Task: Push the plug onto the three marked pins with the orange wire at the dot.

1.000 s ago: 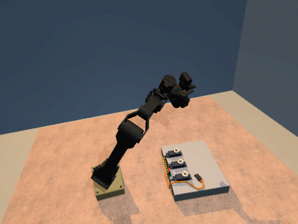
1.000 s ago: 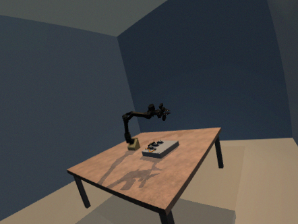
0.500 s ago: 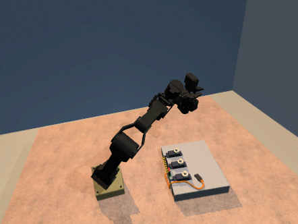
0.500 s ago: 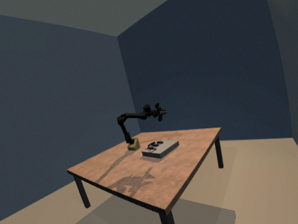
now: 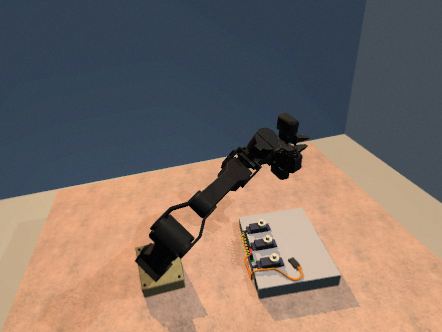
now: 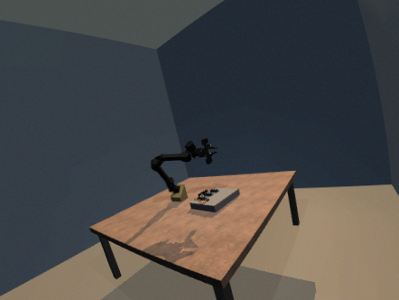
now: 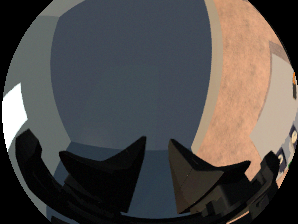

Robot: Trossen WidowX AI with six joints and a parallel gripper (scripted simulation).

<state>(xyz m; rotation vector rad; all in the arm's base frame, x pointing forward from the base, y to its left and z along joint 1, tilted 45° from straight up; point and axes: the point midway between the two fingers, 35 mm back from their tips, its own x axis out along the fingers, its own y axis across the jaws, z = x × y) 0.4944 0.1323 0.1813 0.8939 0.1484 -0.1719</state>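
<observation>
Right now the red marked band is 21 cm behind my gripper tip, 5 cm to the right of it and 30 cm below it. Also, from my gripper tip: holder (5 cm behind, 5 cm to the right, 35 cm below).
</observation>
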